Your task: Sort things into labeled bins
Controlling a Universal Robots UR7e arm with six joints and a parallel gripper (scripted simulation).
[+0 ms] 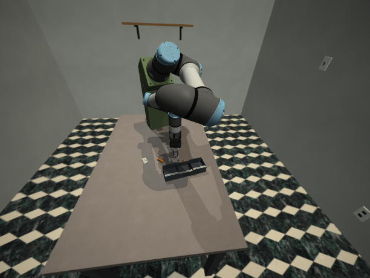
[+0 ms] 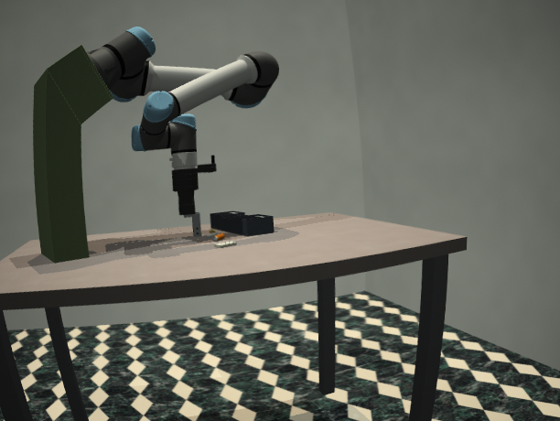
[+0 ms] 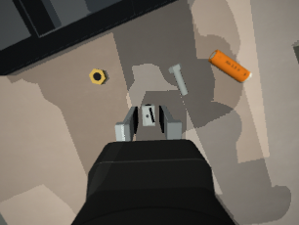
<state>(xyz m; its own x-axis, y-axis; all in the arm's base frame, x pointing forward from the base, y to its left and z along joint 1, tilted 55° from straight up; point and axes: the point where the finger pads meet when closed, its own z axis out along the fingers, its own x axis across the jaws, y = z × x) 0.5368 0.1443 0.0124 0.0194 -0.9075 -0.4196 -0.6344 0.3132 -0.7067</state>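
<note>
The grey bolt is 50 mm ahead of my hand, 30 mm to the right of it and 10 mm below it. Round my hand: orange battery 60 mm ahead, 90 mm to the right, 10 mm below; then brass nut 50 mm ahead, 60 mm to the left, 20 mm below; then dark three-compartment bin row 130 mm ahead, 70 mm to the left.
</note>
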